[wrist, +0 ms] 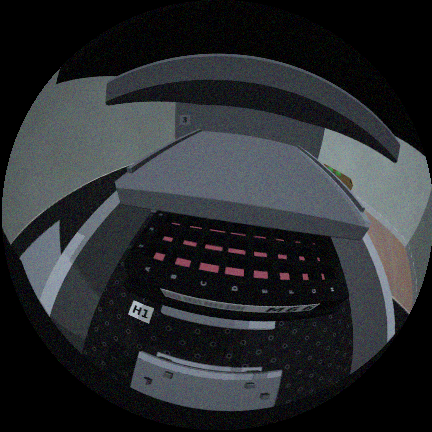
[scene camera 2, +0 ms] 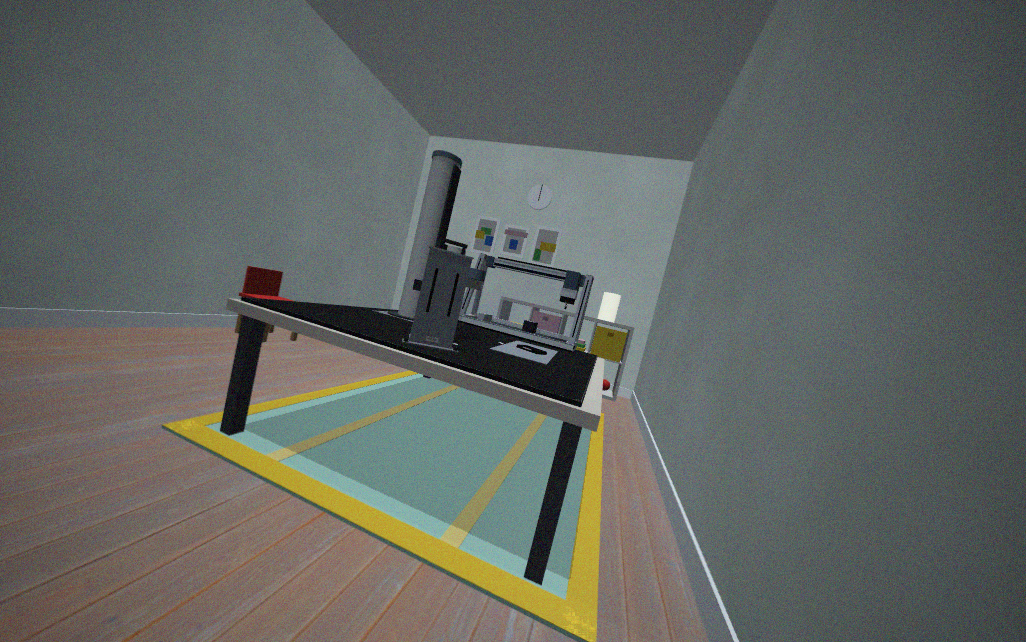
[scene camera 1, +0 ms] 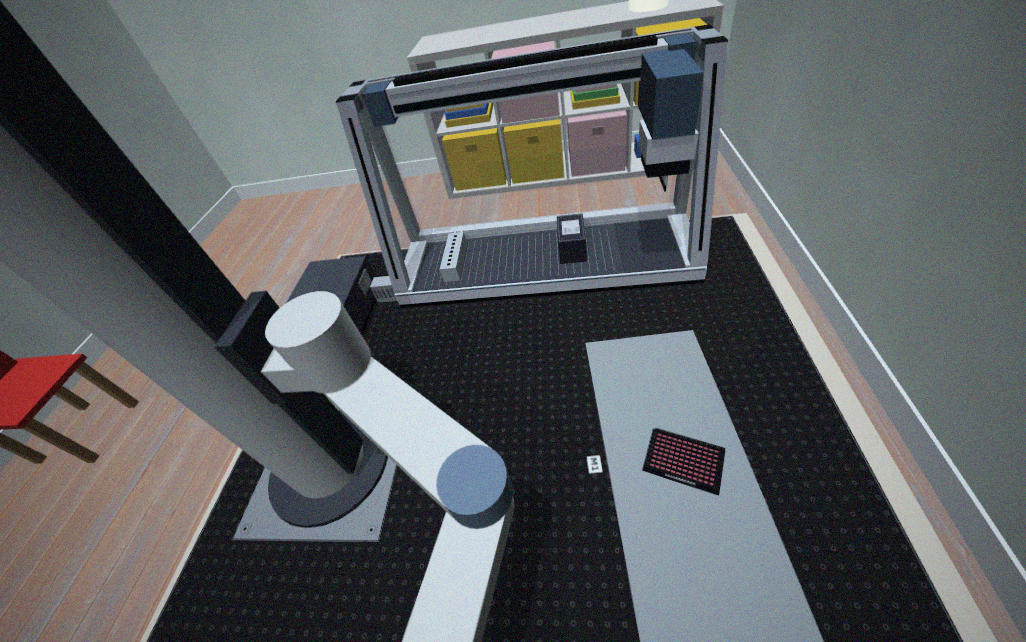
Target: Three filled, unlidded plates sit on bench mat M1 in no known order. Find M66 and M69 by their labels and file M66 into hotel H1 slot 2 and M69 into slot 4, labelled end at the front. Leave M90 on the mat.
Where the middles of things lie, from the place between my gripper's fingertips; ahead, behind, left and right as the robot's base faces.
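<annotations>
My hand is 1 cm above the plate M66 [wrist: 216, 268], 2 cm to the right of it and 2 cm past it. From my hand, the bench mat M1 [scene camera 1: 694, 559] is 15 cm below, 54 cm to the left and 24 cm ahead, and the plate M90 [scene camera 1: 698, 464] is 15 cm below my hand, 53 cm to the left of it and 26 cm ahead of it.
</annotations>
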